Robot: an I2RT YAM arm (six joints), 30 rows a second.
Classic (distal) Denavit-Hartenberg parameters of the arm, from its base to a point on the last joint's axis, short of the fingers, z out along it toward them. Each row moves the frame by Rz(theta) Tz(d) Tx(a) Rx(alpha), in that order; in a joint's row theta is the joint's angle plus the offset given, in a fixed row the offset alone. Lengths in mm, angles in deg.
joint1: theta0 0; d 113.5; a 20; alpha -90
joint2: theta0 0; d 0; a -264; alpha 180
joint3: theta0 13.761; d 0; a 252.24; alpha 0
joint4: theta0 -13.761; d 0; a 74; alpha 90
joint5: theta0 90; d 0; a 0; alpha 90
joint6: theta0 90; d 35.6; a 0; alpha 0
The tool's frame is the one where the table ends.
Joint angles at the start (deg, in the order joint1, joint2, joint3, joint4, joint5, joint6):
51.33, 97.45, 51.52, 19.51, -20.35, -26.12
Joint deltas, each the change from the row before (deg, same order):
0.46, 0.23, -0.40, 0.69, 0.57, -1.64
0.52, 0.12, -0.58, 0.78, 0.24, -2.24
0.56, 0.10, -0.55, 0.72, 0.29, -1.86
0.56, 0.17, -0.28, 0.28, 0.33, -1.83
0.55, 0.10, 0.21, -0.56, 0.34, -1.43
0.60, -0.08, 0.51, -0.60, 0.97, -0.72
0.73, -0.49, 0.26, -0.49, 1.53, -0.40
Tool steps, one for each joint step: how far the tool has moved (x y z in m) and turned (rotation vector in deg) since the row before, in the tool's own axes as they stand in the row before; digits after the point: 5 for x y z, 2 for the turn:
0.00116, 0.00298, 0.00159, 0.13, 0.08, -1.85
0.00110, 0.00389, 0.00116, -0.20, -0.11, -2.48
0.00068, 0.00405, 0.00113, -0.19, -0.10, -2.12
0.00019, 0.00366, 0.00149, -0.28, 0.11, -2.01
-0.00140, 0.00260, 0.00149, -0.41, 0.33, -1.52
-0.00370, 0.00112, 0.00108, 0.30, 0.33, -0.97
-0.00476, 0.00153, -0.00042, 0.80, 0.39, -0.79

